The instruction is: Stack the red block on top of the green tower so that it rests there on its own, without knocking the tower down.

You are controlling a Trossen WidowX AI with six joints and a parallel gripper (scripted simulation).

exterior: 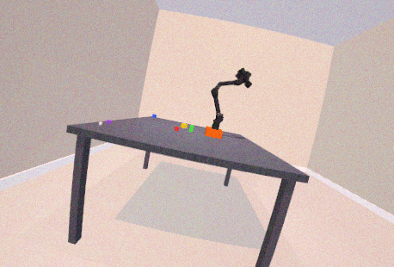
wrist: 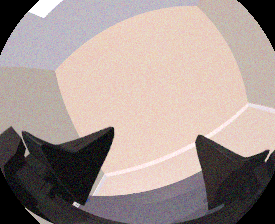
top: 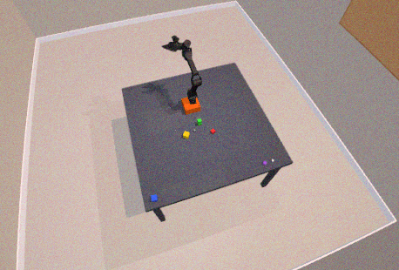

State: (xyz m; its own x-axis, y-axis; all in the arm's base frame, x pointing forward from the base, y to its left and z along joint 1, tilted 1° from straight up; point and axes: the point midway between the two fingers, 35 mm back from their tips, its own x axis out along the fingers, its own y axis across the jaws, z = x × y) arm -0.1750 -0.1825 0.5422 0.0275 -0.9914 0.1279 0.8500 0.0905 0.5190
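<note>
My gripper tip is now 610 mm above the small red block, 520 mm short of it and 330 mm to the right of it. Also, from my gripper tip: blue block: 1010 mm ahead, 600 mm below, 270 mm to the right; tiny grey piece: 610 mm below, 470 mm ahead, 170 mm to the left; yellow block: 600 mm below, 510 mm ahead, 80 mm to the left.
</note>
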